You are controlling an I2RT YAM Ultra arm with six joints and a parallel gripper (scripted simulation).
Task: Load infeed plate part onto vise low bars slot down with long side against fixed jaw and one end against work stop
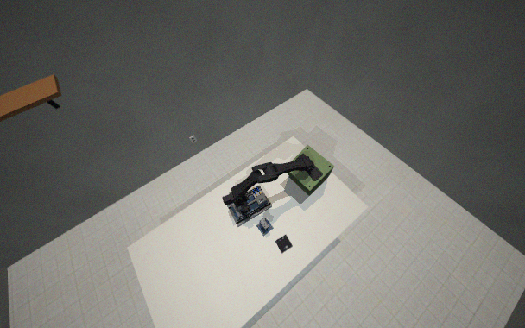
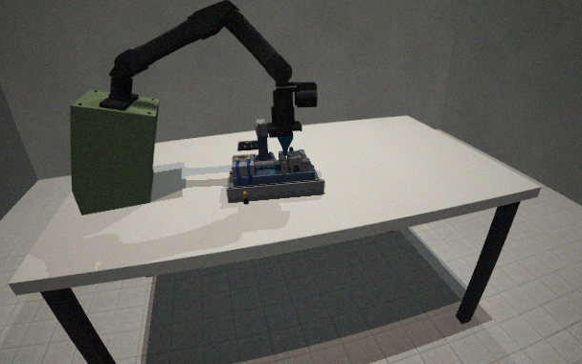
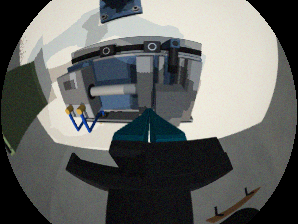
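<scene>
Now: hand 3 cm short of the grey block part and 3 cm above it. The rest, counted from my hand: cylinder rod: 6 cm behind, 3 cm to the left, 4 cm below; air cylinder: 13 cm behind, 3 cm to the left, 4 cm below; vise: 4 cm behind, 2 cm to the left, 8 cm below.
</scene>
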